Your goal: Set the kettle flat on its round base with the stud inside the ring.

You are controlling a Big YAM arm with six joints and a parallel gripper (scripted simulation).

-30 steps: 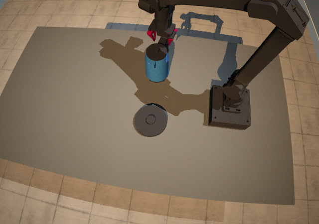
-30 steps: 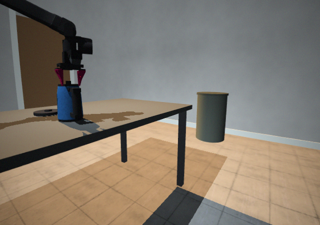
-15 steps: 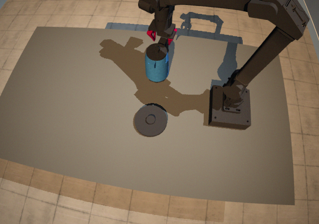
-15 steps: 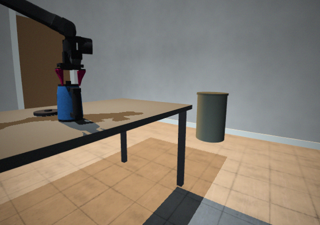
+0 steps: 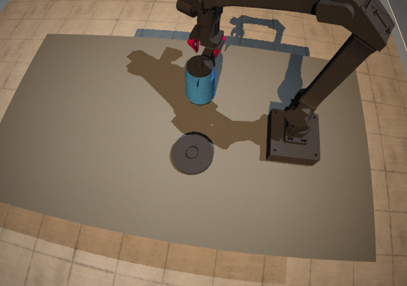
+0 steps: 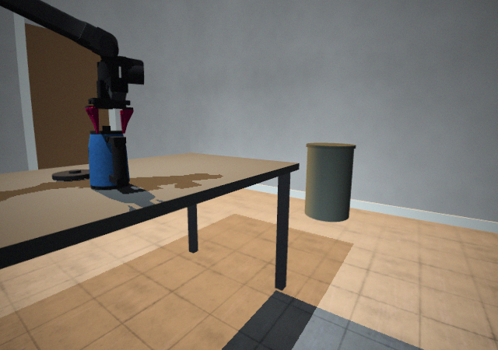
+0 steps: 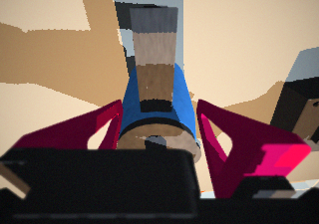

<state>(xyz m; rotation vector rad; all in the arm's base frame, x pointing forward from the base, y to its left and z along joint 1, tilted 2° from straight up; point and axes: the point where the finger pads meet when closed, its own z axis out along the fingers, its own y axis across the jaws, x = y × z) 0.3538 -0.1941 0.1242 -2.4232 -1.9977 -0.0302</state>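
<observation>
My hand is 80 mm above the blue kettle, 30 mm to the right of it and 10 mm short of it. Also, from my hand: kettle base: 330 mm to the left, 170 mm below.
</observation>
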